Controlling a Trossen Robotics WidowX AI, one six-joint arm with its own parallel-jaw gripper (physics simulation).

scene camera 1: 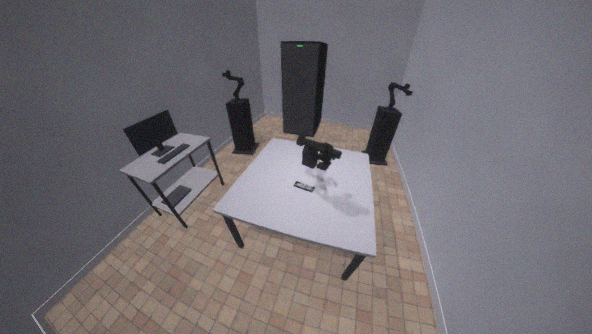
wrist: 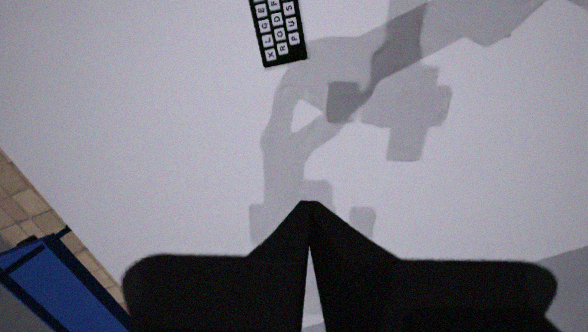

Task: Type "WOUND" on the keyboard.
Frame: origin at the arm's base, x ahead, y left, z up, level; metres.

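Seen in the pictures: gripper, between the fingertips: (scene camera 1: 325, 170) (wrist: 308, 209).
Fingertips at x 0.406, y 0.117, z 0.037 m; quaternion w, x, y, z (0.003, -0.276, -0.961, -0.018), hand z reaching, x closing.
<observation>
A point is followed by its place in that frame.
The small black keyboard (scene camera 1: 304, 186) @(x 0.352, y -0.044, z -0.221 m) (wrist: 278, 34) @(x 0.367, y 0.006, z -0.217 m) with white letter keys lies flat on the white table. In the wrist view its near end shows at the top, with keys including O, U and D; the rest is cut off, and W and N do not show. My gripper (wrist: 308, 209) @(x 0.406, y 0.117, z 0.037 m) is shut with nothing between its fingertips, which touch each other. It is held above the table, and in the wrist view the keyboard lies beyond the tips. In the scene view the dark arm is on the far side of the keyboard, and its fingertips are too small to tell.
The white table (scene camera 1: 250, 200) @(x 0.579, y -0.492, z -0.234 m) (wrist: 125, 125) @(x 0.643, y -0.009, z -0.233 m) carries the arm's shadow beside the keyboard. A desk (scene camera 1: 145, 172) with a monitor (scene camera 1: 151, 132) and a larger keyboard (scene camera 1: 173, 153) stands left. A black cabinet (scene camera 1: 301, 90) and two pedestals (scene camera 1: 241, 125) (scene camera 1: 384, 132) with arms stand behind.
</observation>
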